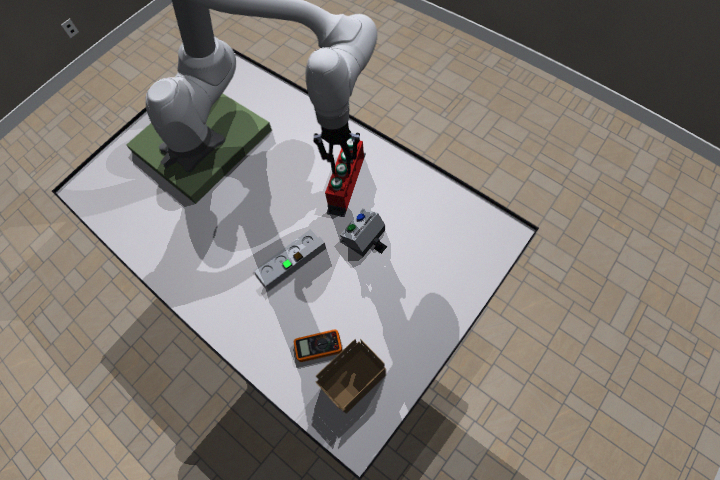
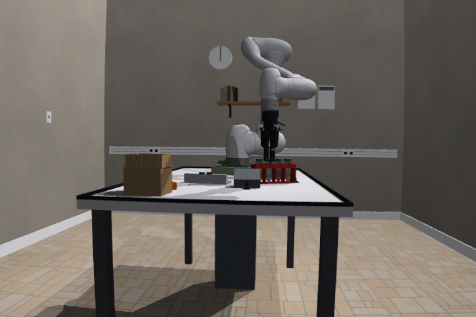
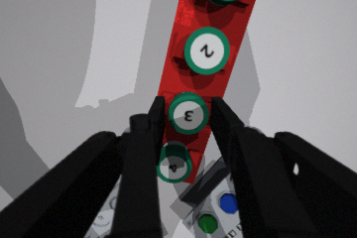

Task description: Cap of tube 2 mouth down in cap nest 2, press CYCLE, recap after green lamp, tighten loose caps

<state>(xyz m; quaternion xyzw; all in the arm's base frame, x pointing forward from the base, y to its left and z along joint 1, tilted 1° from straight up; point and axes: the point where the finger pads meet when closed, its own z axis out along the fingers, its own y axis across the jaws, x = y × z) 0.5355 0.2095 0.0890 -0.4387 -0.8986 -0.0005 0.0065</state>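
Now: the green key 14 cm ahead of my hand, 12 cm to the right of it and 7 cm below it. From my hand the other things lie so: orange multimeter: 28 cm ahead, 45 cm to the right, 12 cm below; then grey key housing: 16 cm ahead, 10 cm to the right, 9 cm below; then blue key: 14 cm ahead, 7 cm to the right, 7 cm below.
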